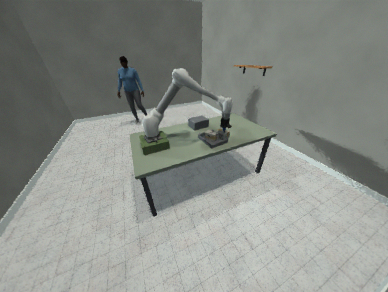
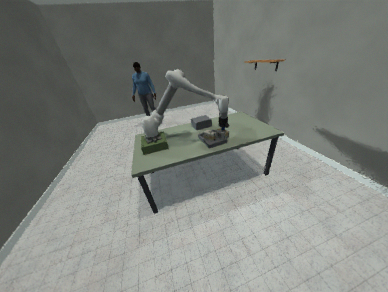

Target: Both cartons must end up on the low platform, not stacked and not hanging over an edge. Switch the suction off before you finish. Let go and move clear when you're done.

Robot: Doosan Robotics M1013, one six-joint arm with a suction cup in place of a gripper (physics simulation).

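Frame: origin at the arm's base, x left, y back, z up, level; metres.
Seen in the pictures: hand, tool point: [image 1: 224, 129] [image 2: 223, 129]; arm's base, link origin: [image 1: 153, 138] [image 2: 153, 138].
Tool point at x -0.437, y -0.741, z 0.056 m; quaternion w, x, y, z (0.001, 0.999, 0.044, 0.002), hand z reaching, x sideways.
Pixels of each thing's middle, then the offset from my tool point to it. Level surfaces: height alone.
- low dark grey platform, body centre: [image 2: 211, 138] [image 1: 212, 138] dx +0.110, dy +0.089, dz -0.136 m
- grey box, body centre: [image 2: 201, 122] [image 1: 198, 122] dx +0.549, dy -0.017, dz -0.100 m
- table, surface height: dz -0.160 m
The low dark grey platform [image 1: 215, 144] [image 2: 215, 143] lies on the table, right of its middle. One tan carton [image 1: 211, 134] [image 2: 210, 135] is on the platform's left and middle part. The other tan carton [image 1: 227, 134] [image 2: 226, 134] is at its right side, close beside the first; whether it reaches past the edge is too small to tell. My suction cup [image 1: 224, 130] [image 2: 223, 130] points down at the right carton's top and appears to touch it or stand right by it. Whether it grips the carton does not show.
A grey box [image 1: 199, 123] [image 2: 201, 122] stands at the table's back, behind the platform. The arm's base stands on a green block [image 1: 155, 145] [image 2: 154, 145] at the left of the table [image 1: 175, 156] [image 2: 175, 154]. A person [image 1: 130, 80] [image 2: 143, 84] stands behind the table.
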